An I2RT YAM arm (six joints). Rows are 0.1 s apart.
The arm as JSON. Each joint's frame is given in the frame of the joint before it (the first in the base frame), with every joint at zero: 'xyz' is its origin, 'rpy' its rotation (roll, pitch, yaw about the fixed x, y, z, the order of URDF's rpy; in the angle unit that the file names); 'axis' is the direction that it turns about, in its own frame. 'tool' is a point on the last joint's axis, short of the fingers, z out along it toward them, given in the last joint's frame.
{
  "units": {
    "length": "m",
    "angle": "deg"
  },
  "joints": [
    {
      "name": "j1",
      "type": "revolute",
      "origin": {
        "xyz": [
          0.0,
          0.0,
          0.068
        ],
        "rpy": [
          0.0,
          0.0,
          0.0
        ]
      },
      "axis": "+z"
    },
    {
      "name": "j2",
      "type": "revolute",
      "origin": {
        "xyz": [
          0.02,
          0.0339,
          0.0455
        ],
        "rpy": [
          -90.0,
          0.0,
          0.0
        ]
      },
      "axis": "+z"
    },
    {
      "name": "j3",
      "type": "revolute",
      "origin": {
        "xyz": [
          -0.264,
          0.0,
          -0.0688
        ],
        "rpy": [
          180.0,
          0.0,
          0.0
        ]
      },
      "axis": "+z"
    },
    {
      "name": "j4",
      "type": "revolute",
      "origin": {
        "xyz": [
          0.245,
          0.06,
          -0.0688
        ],
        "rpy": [
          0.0,
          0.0,
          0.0
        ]
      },
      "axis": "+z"
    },
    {
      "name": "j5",
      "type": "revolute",
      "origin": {
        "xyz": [
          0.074,
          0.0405,
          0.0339
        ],
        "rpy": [
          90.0,
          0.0,
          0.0
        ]
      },
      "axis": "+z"
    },
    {
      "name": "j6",
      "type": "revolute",
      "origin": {
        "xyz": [
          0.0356,
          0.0,
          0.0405
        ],
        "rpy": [
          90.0,
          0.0,
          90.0
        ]
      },
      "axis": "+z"
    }
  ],
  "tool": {
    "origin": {
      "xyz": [
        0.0,
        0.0,
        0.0
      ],
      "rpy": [
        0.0,
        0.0,
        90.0
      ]
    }
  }
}
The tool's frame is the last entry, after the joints.
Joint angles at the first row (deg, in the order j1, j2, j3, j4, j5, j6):
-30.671, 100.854, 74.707, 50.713, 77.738, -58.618
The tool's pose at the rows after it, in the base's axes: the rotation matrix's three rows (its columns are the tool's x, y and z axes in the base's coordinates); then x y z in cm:
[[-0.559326, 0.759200, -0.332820], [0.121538, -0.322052, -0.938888], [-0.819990, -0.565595, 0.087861]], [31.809, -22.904, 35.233]
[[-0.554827, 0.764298, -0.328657], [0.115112, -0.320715, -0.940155], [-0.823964, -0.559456, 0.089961]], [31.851, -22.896, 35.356]
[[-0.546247, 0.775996, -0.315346], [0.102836, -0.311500, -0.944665], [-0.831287, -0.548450, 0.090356]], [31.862, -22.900, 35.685]
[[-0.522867, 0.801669, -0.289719], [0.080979, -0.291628, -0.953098], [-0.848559, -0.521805, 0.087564]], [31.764, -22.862, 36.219]
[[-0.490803, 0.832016, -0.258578], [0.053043, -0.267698, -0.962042], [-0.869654, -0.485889, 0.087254]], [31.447, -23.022, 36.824]
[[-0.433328, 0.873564, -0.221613], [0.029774, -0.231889, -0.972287], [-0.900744, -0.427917, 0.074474]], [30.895, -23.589, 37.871]
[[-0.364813, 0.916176, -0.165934], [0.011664, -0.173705, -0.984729], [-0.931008, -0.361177, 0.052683]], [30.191, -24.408, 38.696]
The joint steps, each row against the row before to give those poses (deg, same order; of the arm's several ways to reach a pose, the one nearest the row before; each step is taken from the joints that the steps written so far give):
0.008, 0.044, 0.008, -0.002, 0.044, -0.015
0.037, 0.001, 0.240, -0.128, -0.244, 0.332
-0.013, -0.447, 0.600, -2.414, -0.759, 2.168
-0.056, -1.079, 0.815, -4.920, -1.436, 4.906
-0.498, -1.189, 0.787, -4.741, -2.230, 5.265
-1.233, -1.357, 2.350, -8.628, -3.142, 8.729
-1.753, -1.082, 2.389, -8.812, -4.758, 9.470

